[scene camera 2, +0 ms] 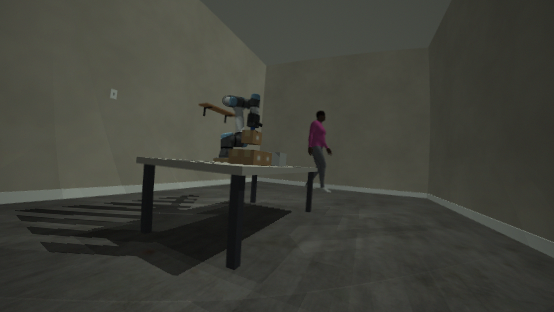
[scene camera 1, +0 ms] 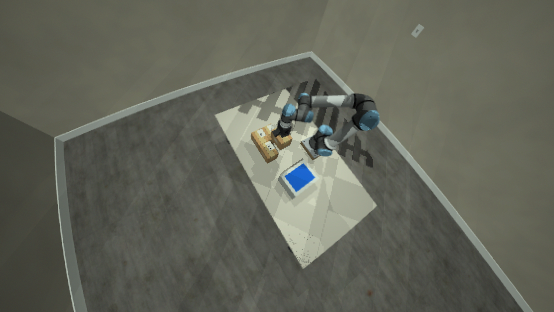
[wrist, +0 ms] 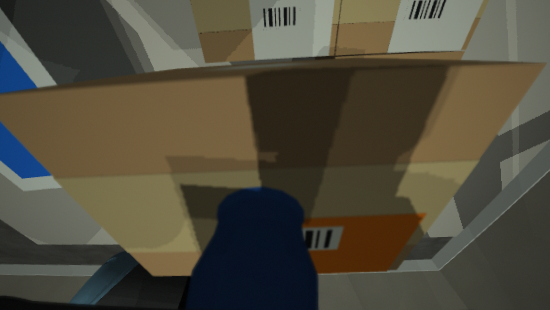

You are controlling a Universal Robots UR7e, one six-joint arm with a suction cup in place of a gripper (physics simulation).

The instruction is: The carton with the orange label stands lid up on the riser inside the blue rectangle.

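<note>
On the table rests a riser with blue rectangle (scene camera 1: 298,178), which the wrist view also shows (wrist: 50,50). The suction cup (wrist: 258,248) is part of the scene as well.
</note>
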